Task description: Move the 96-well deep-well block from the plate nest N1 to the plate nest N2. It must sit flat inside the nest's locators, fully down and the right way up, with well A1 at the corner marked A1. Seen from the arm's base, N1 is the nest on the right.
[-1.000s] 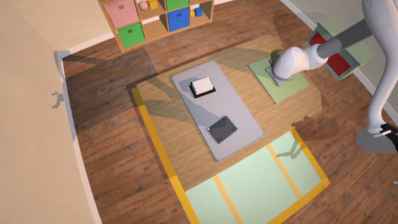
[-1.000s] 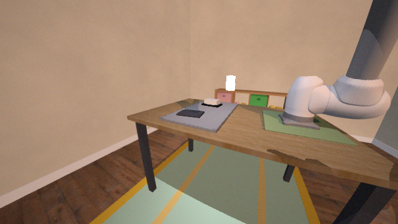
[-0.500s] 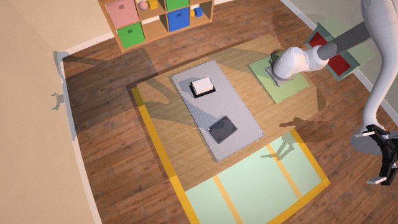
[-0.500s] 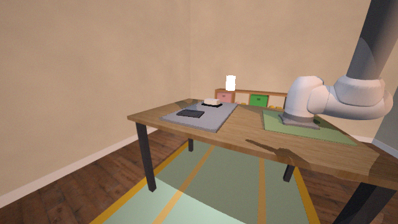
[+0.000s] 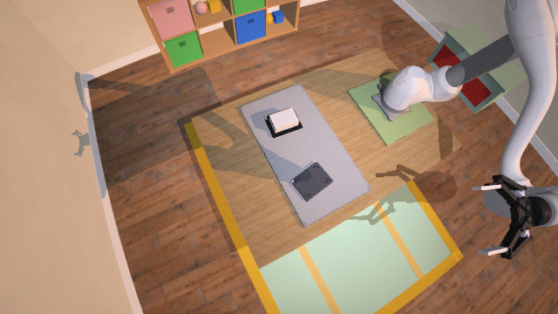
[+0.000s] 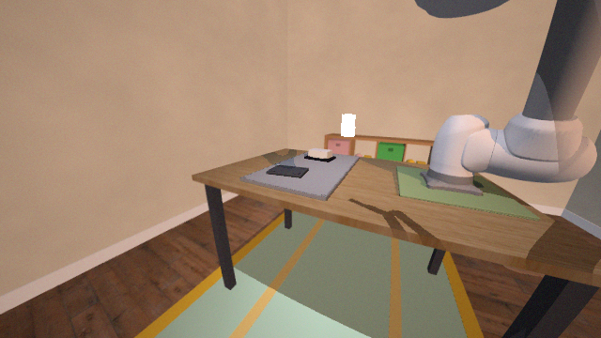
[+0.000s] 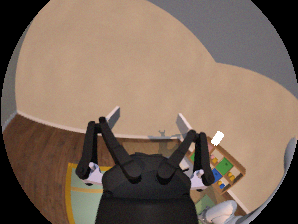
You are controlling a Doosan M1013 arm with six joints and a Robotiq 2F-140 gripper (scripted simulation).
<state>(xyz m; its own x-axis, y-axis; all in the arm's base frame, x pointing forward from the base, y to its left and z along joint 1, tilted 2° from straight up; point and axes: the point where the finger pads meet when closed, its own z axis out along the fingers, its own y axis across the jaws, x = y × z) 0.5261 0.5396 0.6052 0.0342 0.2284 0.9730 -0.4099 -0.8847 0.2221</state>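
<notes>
Now: hand 90 mm short of the white deep-well block, 720 mm to the left of it and 550 mm above it. Round my hand: dark nest N2 (120 mm ahead, 390 mm to the right, 580 mm below); nest n1 (90 mm ahead, 720 mm to the right, 580 mm below).
</notes>
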